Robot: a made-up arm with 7 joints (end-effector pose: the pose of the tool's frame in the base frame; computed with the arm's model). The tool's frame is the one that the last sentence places.
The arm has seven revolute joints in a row. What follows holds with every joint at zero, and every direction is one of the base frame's. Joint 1 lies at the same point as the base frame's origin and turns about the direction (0, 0.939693, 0.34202), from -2.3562 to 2.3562 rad. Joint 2 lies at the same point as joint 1 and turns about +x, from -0.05 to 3.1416 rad. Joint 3 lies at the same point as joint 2 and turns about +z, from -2.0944 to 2.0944 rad. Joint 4 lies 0.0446 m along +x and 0.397 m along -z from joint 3 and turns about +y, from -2.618 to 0.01 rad. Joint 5 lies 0.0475 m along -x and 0.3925 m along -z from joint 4 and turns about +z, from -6.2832 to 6.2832 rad. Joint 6 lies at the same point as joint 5 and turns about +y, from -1.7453 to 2.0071 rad. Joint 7 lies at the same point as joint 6 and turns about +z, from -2.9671 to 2.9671 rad. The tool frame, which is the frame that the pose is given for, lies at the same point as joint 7; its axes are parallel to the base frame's.
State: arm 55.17 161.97 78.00 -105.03 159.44 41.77 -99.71
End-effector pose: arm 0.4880 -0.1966 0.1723 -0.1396 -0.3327 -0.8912 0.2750
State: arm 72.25 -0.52 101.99 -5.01 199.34 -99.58 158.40
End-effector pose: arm -0.7189 -0.1574 -0.2948 -0.3318 0.2865 0.8897 0.1278
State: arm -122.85 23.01 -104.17 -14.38 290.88 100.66 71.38
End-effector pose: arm 0.6788 -0.1888 0.3679 -0.6612 0.6712 -0.1812 0.2818
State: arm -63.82 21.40 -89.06 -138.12 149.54 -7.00 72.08
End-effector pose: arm 0.1324 -0.2980 -0.1711 -0.4341 0.5902 0.2340 0.6391
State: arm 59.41 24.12 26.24 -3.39 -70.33 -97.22 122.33
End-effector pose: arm -0.6698 0.2046 -0.3695 -0.3401 0.0406 0.7201 0.6035
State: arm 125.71 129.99 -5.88 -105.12 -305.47 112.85 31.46
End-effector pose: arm -0.1927 0.4503 -0.2570 0.4509 0.8277 -0.2281 0.2440
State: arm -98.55 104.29 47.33 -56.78 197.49 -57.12 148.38
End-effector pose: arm -0.2218 0.5634 0.4226 0.3508 -0.8048 0.3723 0.3010
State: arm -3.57 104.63 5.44 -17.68 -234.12 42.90 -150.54
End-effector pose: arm 0.1217 0.7545 0.2163 0.5811 -0.1292 -0.4396 0.6725
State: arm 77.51 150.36 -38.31 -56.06 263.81 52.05 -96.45
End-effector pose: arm 0.3143 0.6697 0.0239 0.1435 -0.3166 0.0681 0.9351
